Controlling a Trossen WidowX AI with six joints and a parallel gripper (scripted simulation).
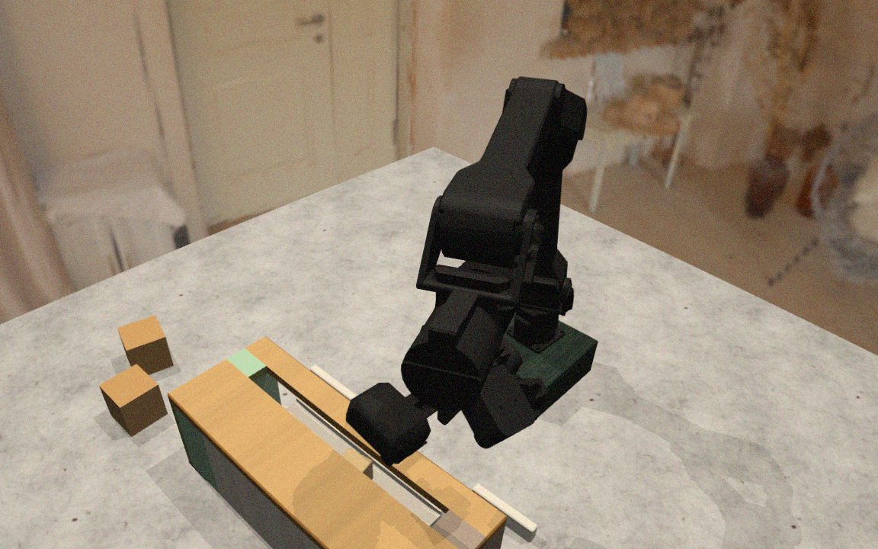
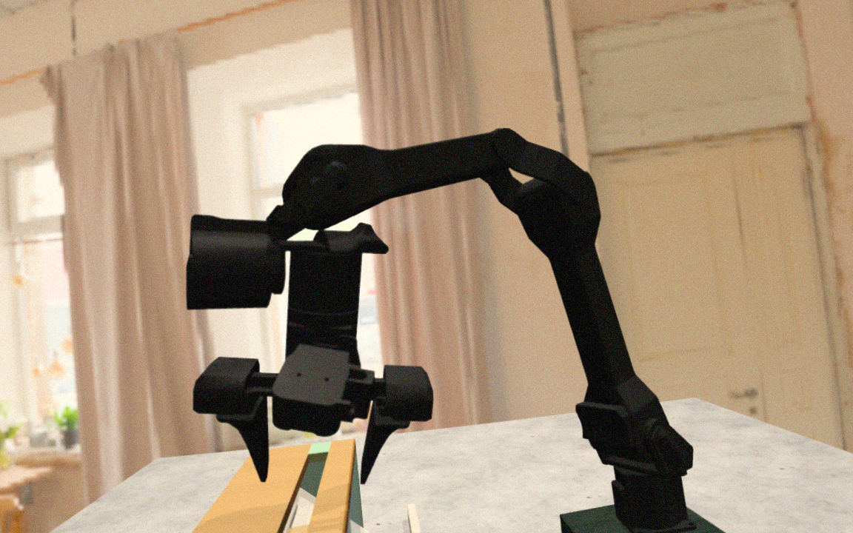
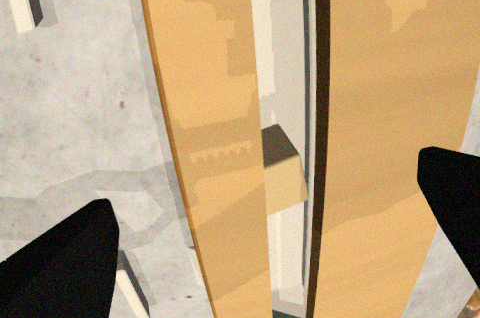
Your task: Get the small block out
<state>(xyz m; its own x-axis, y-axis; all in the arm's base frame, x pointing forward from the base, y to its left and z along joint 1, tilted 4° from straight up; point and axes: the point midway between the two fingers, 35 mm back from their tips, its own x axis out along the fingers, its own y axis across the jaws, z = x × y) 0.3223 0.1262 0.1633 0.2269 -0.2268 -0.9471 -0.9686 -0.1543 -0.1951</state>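
My gripper tip is 3 cm short of the small tan block, 7 cm to the left of it and 9 cm above it. Round my gripper tip: box (2 cm ahead, 9 cm to the right, 11 cm below).
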